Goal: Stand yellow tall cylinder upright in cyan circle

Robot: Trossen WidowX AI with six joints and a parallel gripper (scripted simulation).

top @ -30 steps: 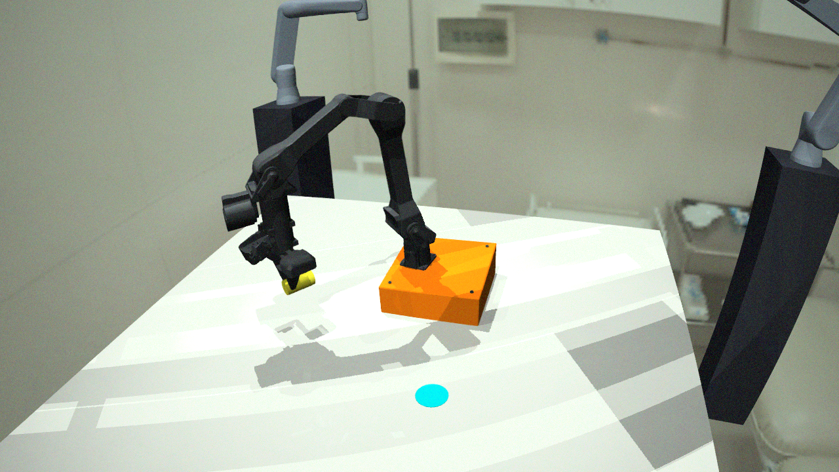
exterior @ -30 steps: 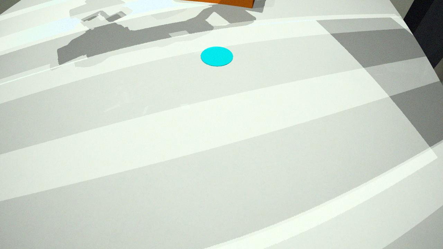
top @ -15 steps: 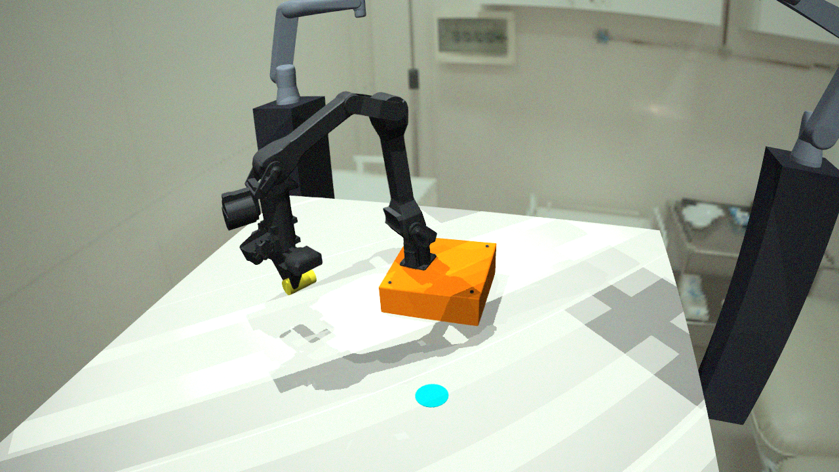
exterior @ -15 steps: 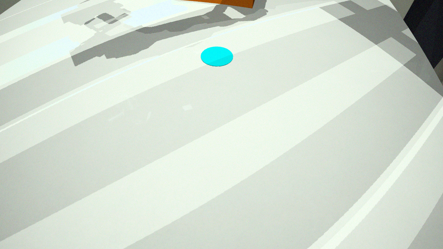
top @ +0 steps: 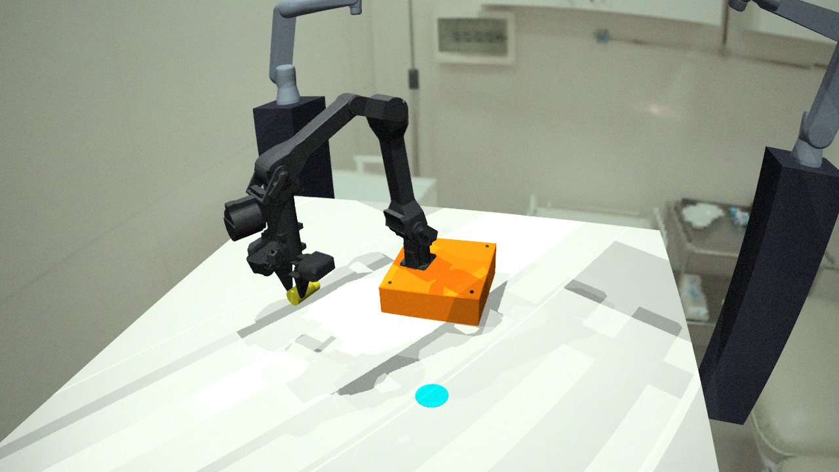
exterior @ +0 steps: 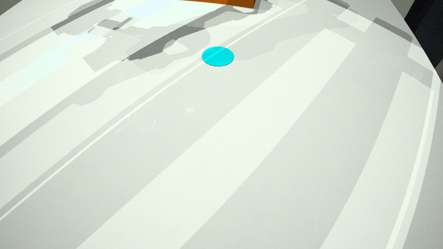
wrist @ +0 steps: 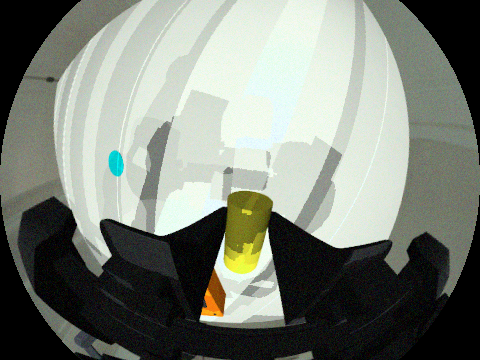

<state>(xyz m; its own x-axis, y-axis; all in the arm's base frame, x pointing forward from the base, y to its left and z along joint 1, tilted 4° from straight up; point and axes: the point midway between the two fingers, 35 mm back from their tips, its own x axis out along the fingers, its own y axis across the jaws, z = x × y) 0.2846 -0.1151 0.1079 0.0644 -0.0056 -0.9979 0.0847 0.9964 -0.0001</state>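
Now: gripper tip 20 mm past the yellow cylinder. From my gripper tip the other things lie so: cyan circle (290 mm to the left, 130 mm below, 20 mm ahead).
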